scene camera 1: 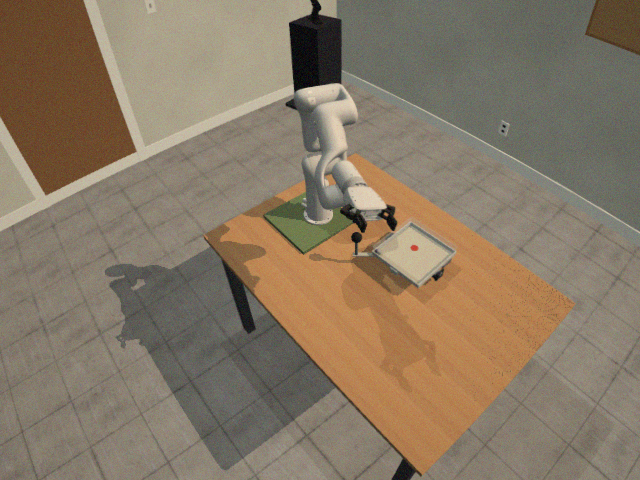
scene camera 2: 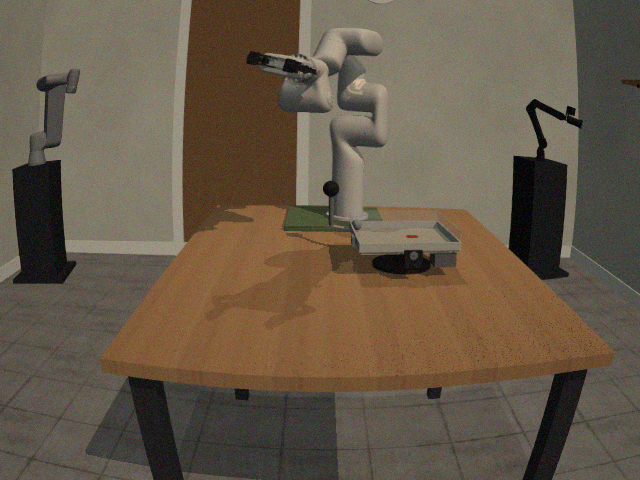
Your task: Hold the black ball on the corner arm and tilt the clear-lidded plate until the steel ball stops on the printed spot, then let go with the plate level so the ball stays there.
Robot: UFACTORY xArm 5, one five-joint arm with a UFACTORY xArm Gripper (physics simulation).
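The clear-lidded plate point(scene camera 1: 418, 266) point(scene camera 2: 392, 247) is a cream tray with grey walls, raised on a dark round base point(scene camera 2: 385, 264). Its red printed spot point(scene camera 1: 414, 248) point(scene camera 2: 412, 236) lies near the middle. The steel ball point(scene camera 2: 356, 224) rests in the plate's back left corner in scene camera 2, away from the spot; it is hard to make out in scene camera 1. The black ball point(scene camera 1: 356, 237) point(scene camera 2: 330, 188) stands on an upright rod on the corner arm point(scene camera 1: 364, 254). My gripper point(scene camera 1: 378, 227) point(scene camera 2: 281, 63) is open and empty, high above the table and well above the black ball, apart from it.
The robot's base stands on a green mat point(scene camera 1: 305, 240) point(scene camera 2: 305, 219) at the back of the wooden table point(scene camera 1: 330, 330) point(scene camera 2: 330, 351). A grey box point(scene camera 2: 444, 259) hangs under the plate's right side. Black pedestals point(scene camera 2: 38, 222) point(scene camera 2: 539, 217) with other arms stand behind, off the table.
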